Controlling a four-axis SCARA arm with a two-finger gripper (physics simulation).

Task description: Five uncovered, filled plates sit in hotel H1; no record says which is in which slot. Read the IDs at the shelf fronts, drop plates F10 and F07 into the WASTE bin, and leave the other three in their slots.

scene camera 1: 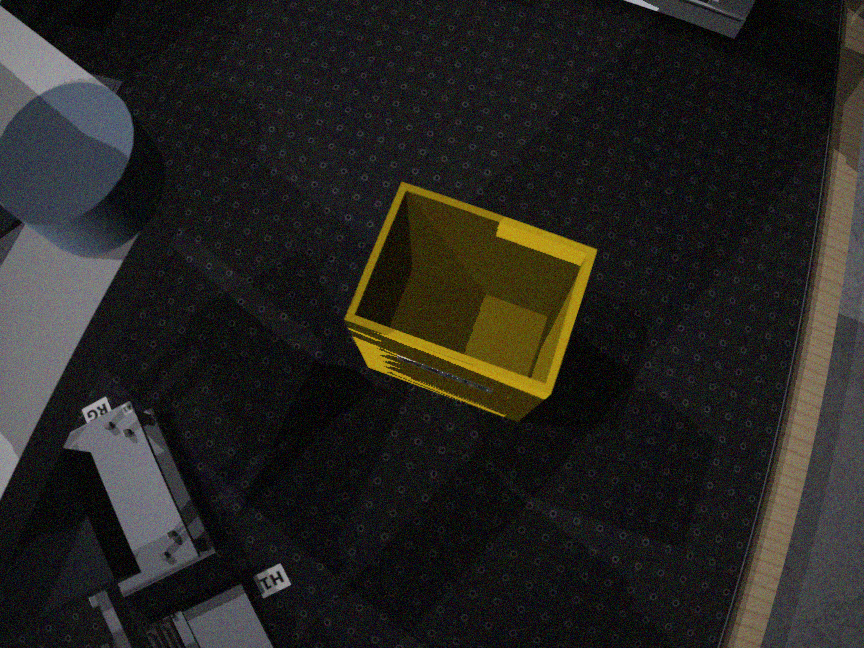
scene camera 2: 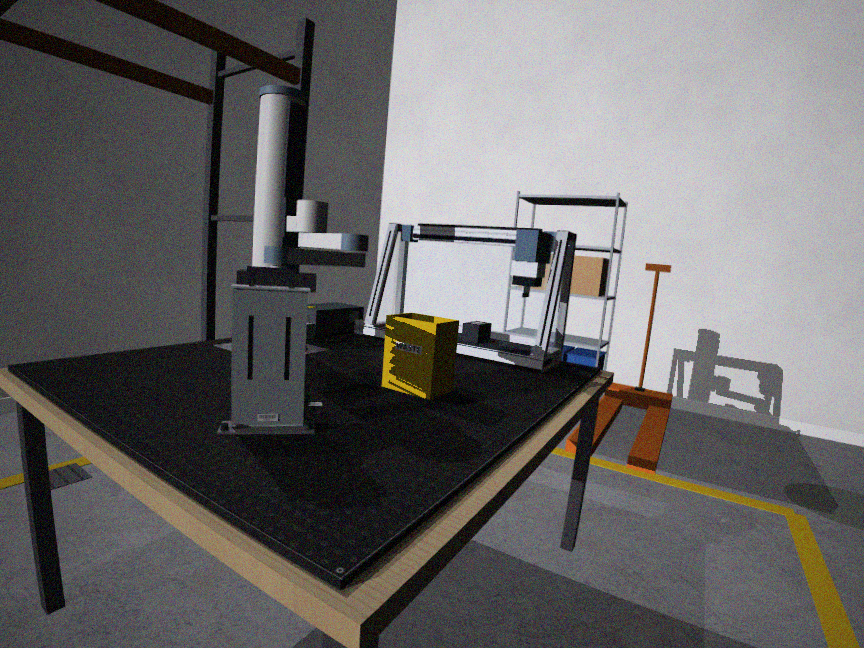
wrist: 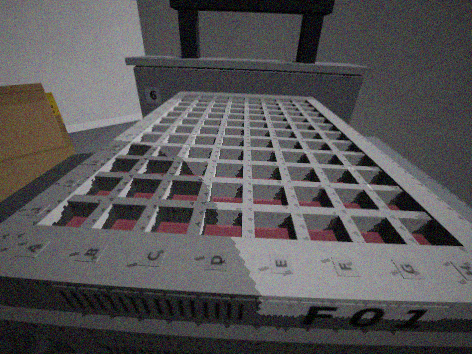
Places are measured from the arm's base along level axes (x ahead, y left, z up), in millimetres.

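Where they show: gripper, fingertip midpoint: [wrist: 244, 150].
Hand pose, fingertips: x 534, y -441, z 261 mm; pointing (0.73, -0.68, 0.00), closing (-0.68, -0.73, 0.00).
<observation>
Each offset is from my fingertips to the top centre of the thing. "spot": to the spot under its first point.
Filled plate F01 {dx -13, dy +13, dz +18 mm} [wrist: 215, 272] lies in its slot ahead in the wrist view, its ID at the front and red in its wells. My fingers do not show, but my gripper is shut on a plate somewhat below F01; that plate's ID and front are hidden. Hotel H1 [scene camera 1: 226, 620] [scene camera 2: 268, 355] is cut off at the bottom in scene camera 1 and shows as a tall grey tower in scene camera 2. The yellow WASTE bin {dx +112, dy +415, dz -48 mm} [scene camera 1: 450, 359] [scene camera 2: 418, 359] stands upright beyond it. Plates F10 and F07 cannot be made out, and the bin's inside is partly shadowed.
A light grey fixture {dx -151, dy +140, dz -178 mm} [scene camera 1: 143, 495] stands beside the RG label {spot: dx -229, dy +215, dz -248 mm} [scene camera 1: 97, 410], near H1. The arm's rounded blue-grey joint [scene camera 1: 66, 153] hangs at the left. A gantry frame [scene camera 2: 481, 233] stands behind the bin. A grey unit marked 6 {spot: dx +32, dy -33, dz +25 mm} [wrist: 250, 80] is beyond F01.
</observation>
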